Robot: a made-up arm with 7 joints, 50 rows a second.
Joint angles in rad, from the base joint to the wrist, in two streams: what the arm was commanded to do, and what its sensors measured. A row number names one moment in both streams.
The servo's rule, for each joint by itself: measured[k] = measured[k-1] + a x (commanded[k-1-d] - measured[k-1]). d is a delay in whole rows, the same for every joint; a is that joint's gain. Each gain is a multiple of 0.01, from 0.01 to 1. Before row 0 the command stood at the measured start. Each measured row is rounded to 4 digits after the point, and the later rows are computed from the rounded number. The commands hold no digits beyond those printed.
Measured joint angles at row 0:
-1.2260, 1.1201, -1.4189, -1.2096, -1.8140, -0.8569, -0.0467
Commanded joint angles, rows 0 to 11:
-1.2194, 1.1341, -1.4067, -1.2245, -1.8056, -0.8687, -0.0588
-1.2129, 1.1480, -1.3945, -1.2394, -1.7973, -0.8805, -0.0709
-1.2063, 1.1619, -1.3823, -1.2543, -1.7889, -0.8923, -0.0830
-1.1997, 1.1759, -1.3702, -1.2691, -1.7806, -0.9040, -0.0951
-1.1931, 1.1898, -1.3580, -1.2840, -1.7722, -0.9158, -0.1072
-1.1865, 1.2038, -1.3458, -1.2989, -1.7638, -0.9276, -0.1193
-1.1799, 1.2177, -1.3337, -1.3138, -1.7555, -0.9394, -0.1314
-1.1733, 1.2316, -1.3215, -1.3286, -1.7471, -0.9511, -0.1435
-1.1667, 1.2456, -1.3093, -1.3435, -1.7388, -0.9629, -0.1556
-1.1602, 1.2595, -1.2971, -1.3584, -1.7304, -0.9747, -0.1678
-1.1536, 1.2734, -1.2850, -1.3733, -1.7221, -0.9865, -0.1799
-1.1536, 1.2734, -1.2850, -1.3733, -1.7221, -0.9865, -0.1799
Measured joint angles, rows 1 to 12:
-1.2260, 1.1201, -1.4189, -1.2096, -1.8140, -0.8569, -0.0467
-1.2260, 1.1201, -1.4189, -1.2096, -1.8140, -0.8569, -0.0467
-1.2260, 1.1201, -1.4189, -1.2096, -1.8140, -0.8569, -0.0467
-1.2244, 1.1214, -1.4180, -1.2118, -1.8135, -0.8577, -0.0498
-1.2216, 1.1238, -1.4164, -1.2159, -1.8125, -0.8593, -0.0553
-1.2179, 1.1272, -1.4140, -1.2217, -1.8111, -0.8616, -0.0625
-1.2135, 1.1316, -1.4109, -1.2288, -1.8093, -0.8646, -0.0710
-1.2086, 1.1368, -1.4072, -1.2371, -1.8071, -0.8682, -0.0804
-1.2033, 1.1428, -1.4029, -1.2464, -1.8045, -0.8724, -0.0905
-1.1977, 1.1495, -1.3981, -1.2565, -1.8016, -0.8771, -0.1011
-1.1918, 1.1569, -1.3927, -1.2673, -1.7983, -0.8823, -0.1121
-1.1858, 1.1649, -1.3869, -1.2787, -1.7947, -0.8879, -0.1234
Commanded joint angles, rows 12 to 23:
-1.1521, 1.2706, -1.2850, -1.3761, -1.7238, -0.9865, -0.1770
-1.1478, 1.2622, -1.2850, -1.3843, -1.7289, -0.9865, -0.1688
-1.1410, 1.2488, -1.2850, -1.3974, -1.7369, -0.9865, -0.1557
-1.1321, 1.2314, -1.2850, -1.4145, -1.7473, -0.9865, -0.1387
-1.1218, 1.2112, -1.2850, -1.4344, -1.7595, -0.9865, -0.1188
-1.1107, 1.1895, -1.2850, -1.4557, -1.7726, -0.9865, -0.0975
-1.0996, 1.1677, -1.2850, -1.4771, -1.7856, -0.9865, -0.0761
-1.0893, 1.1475, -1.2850, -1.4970, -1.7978, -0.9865, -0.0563
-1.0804, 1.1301, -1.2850, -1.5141, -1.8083, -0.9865, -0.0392
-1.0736, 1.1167, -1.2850, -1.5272, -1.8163, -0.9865, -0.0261
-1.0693, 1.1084, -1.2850, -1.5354, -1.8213, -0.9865, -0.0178
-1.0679, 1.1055, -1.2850, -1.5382, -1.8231, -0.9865, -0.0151
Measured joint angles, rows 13 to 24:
-1.1797, 1.1734, -1.3806, -1.2907, -1.7908, -0.8940, -0.1349
-1.1734, 1.1824, -1.3739, -1.3031, -1.7867, -0.9005, -0.1466
-1.1686, 1.1906, -1.3677, -1.3136, -1.7828, -0.9065, -0.1553
-1.1646, 1.1978, -1.3619, -1.3230, -1.7793, -0.9121, -0.1609
-1.1606, 1.2036, -1.3565, -1.3322, -1.7763, -0.9173, -0.1630
-1.1559, 1.2077, -1.3515, -1.3420, -1.7739, -0.9221, -0.1611
-1.1502, 1.2098, -1.3468, -1.3529, -1.7723, -0.9266, -0.1553
-1.1434, 1.2099, -1.3425, -1.3651, -1.7715, -0.9308, -0.1458
-1.1356, 1.2081, -1.3385, -1.3787, -1.7716, -0.9347, -0.1332
-1.1270, 1.2045, -1.3348, -1.3935, -1.7724, -0.9383, -0.1184
-1.1180, 1.1994, -1.3313, -1.4090, -1.7739, -0.9417, -0.1023
-1.1090, 1.1932, -1.3281, -1.4248, -1.7760, -0.9448, -0.0859

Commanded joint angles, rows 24 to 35:
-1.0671, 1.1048, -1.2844, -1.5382, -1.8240, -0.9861, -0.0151
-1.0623, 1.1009, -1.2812, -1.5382, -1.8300, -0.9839, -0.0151
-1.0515, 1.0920, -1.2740, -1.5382, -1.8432, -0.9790, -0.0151
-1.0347, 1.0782, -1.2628, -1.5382, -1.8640, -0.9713, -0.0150
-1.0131, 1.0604, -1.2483, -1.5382, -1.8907, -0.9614, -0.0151
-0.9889, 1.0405, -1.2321, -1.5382, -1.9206, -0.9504, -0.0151
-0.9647, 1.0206, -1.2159, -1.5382, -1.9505, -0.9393, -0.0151
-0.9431, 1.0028, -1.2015, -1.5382, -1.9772, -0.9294, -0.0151
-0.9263, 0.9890, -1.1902, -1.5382, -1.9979, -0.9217, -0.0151
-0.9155, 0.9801, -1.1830, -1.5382, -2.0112, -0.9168, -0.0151
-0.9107, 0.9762, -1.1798, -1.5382, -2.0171, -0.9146, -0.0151
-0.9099, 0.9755, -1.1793, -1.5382, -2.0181, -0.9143, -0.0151
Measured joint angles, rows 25 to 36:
-1.1005, 1.1863, -1.3251, -1.4402, -1.7784, -0.9477, -0.0704
-1.0930, 1.1793, -1.3223, -1.4545, -1.7810, -0.9504, -0.0567
-1.0870, 1.1727, -1.3197, -1.4671, -1.7835, -0.9529, -0.0459
-1.0822, 1.1666, -1.3172, -1.4778, -1.7859, -0.9552, -0.0379
-1.0774, 1.1607, -1.3147, -1.4869, -1.7885, -0.9572, -0.0320
-1.0712, 1.1545, -1.3119, -1.4946, -1.7918, -0.9587, -0.0276
-1.0624, 1.1476, -1.3085, -1.5011, -1.7961, -0.9596, -0.0243
-1.0506, 1.1398, -1.3043, -1.5067, -1.8018, -0.9597, -0.0219
-1.0358, 1.1309, -1.2992, -1.5114, -1.8089, -0.9590, -0.0201
-1.0187, 1.1210, -1.2934, -1.5154, -1.8174, -0.9576, -0.0188
-1.0006, 1.1104, -1.2870, -1.5188, -1.8270, -0.9556, -0.0178
-0.9828, 1.0995, -1.2802, -1.5217, -1.8373, -0.9532, -0.0171

